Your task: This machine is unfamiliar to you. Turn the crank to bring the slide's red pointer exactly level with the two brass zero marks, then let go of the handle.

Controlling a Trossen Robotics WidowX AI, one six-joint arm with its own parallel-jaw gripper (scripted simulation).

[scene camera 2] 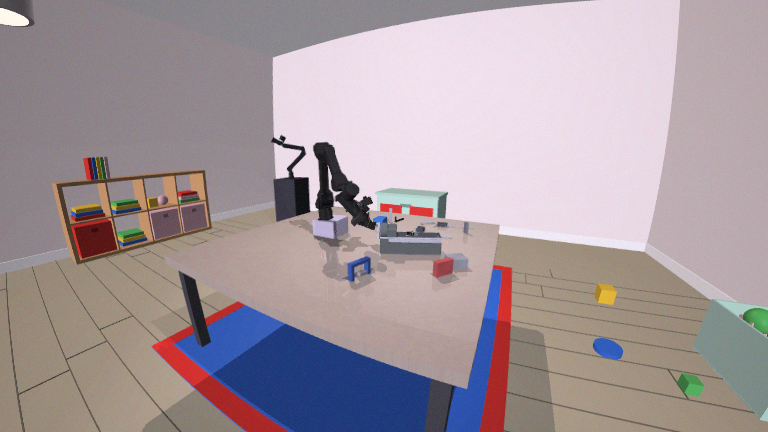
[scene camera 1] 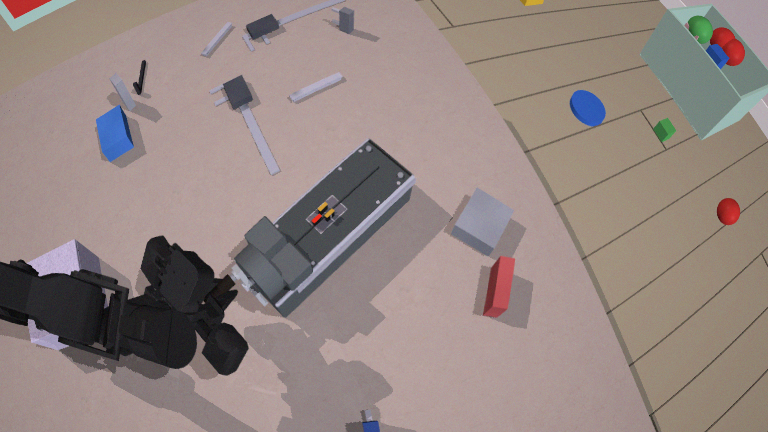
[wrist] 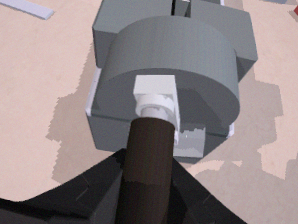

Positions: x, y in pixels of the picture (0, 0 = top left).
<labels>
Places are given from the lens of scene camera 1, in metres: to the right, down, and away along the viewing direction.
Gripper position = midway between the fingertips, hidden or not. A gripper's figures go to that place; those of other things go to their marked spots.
my gripper point(scene camera 1: 232, 287): -0.19, 0.09, 0.60
blue block point(scene camera 1: 114, 133): -0.50, -0.15, 0.75
red block point(scene camera 1: 499, 287): 0.16, 0.10, 0.66
grey cube point(scene camera 1: 482, 222): 0.14, 0.01, 0.72
machine point(scene camera 1: 288, 259): -0.12, 0.05, 0.61
The marked spots on the blue block and the grey cube are 0.67 m apart.
</labels>
